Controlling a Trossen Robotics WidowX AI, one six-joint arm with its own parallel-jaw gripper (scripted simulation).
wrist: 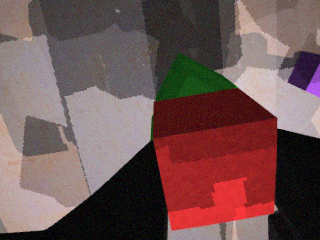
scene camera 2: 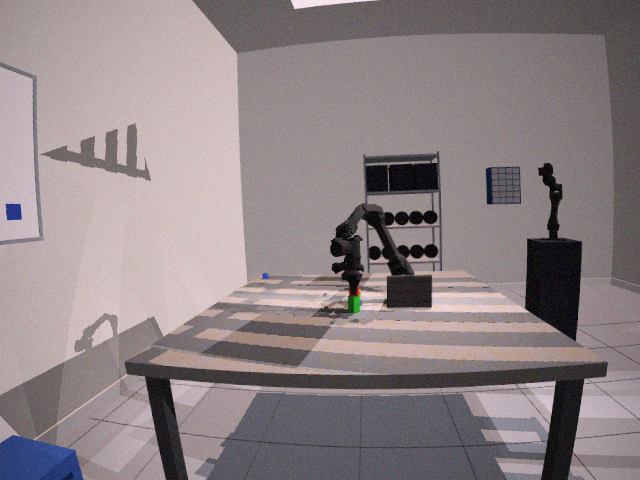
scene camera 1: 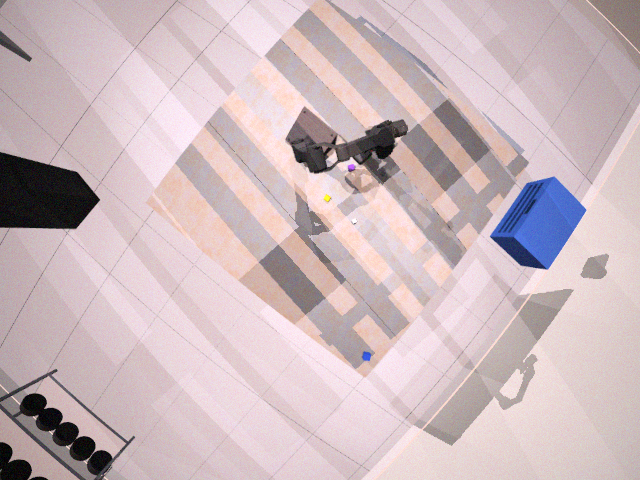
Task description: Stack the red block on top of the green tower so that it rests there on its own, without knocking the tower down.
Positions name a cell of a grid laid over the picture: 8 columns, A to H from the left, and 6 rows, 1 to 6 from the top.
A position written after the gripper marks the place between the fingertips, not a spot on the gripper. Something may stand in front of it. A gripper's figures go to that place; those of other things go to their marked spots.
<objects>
The gripper (wrist: F4): 10 cm from the lens. A red block (wrist: F4): 7 cm from the lens.
</objects>
